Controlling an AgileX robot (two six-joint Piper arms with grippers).
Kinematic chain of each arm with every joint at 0, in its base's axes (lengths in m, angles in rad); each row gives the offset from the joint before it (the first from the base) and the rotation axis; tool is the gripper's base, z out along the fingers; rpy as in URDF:
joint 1: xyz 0 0 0.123 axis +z
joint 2: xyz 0 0 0 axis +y
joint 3: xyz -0.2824 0 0.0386 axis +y
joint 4: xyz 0.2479 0 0.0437 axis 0.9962 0 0.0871
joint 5: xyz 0 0 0 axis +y
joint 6: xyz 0.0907 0 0.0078 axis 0.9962 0 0.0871
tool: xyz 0 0 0 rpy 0 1.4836 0
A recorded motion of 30 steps. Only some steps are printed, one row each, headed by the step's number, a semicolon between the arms.
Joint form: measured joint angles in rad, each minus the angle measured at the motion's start. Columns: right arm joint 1, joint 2, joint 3, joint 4, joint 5, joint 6; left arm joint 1, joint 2, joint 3, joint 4, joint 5, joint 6.
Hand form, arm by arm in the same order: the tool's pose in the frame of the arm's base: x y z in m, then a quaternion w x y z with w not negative. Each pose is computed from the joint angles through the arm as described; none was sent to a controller.
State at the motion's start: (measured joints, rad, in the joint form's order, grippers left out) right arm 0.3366 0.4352 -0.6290 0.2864 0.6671 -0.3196; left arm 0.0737 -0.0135 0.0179 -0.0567 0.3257 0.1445
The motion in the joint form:
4: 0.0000 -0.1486 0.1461 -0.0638 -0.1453 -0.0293; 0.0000 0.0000 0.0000 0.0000 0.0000 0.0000
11: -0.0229 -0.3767 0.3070 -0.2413 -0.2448 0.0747; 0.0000 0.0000 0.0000 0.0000 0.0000 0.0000
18: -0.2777 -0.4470 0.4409 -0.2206 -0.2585 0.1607; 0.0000 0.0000 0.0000 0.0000 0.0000 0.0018
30: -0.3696 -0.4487 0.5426 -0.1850 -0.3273 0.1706; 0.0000 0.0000 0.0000 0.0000 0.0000 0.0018
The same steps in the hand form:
4: 0.0559 0.0302 0.3105 0.61484 -0.22350 0.74978 0.09925; 0.0535 0.0023 0.1784 0.61490 0.01231 0.78731 0.04352
11: 0.0367 0.0137 0.2782 0.68005 -0.19332 0.70584 0.04419; 0.0535 0.0023 0.1784 0.61490 0.01231 0.78731 0.04352
18: 0.0416 0.0048 0.2392 0.66317 -0.06748 0.74541 -0.00335; 0.0535 0.0023 0.1784 0.61486 0.01302 0.78730 0.04407
30: 0.0494 0.0015 0.2122 0.65158 -0.01872 0.75820 -0.01535; 0.0535 0.0023 0.1784 0.61486 0.01302 0.78730 0.04407

